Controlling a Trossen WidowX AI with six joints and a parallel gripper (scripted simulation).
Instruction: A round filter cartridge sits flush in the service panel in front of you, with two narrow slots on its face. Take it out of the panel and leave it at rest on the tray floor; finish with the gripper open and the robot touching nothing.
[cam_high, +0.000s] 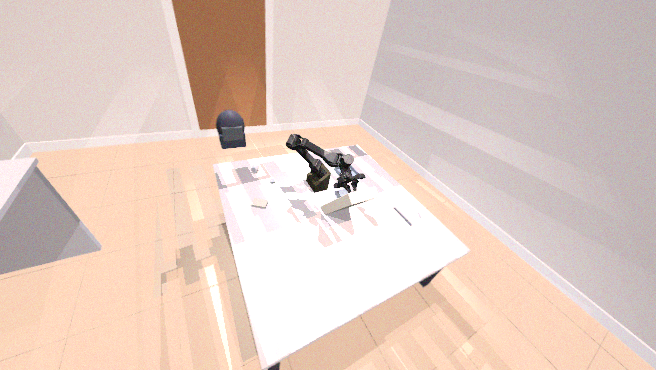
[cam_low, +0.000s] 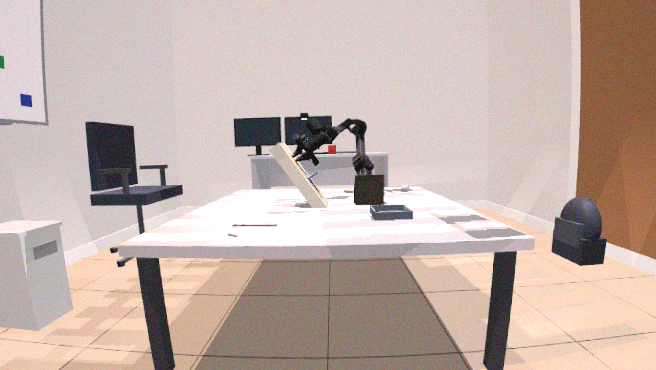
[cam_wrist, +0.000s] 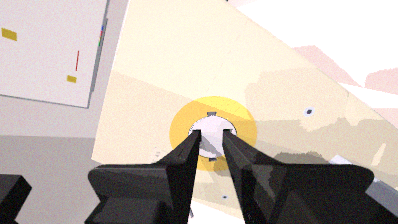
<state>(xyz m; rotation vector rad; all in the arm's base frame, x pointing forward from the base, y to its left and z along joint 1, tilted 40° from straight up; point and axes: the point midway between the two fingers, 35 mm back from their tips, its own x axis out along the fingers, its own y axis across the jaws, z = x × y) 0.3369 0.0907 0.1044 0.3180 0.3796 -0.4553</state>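
My gripper tip is now 1 cm short of the round filter cartridge and 1 cm above it. Also, from my gripper tip: grey tray 44 cm behind, 28 cm to the left, 22 cm below; beige service panel 8 cm below, 4 cm behind.
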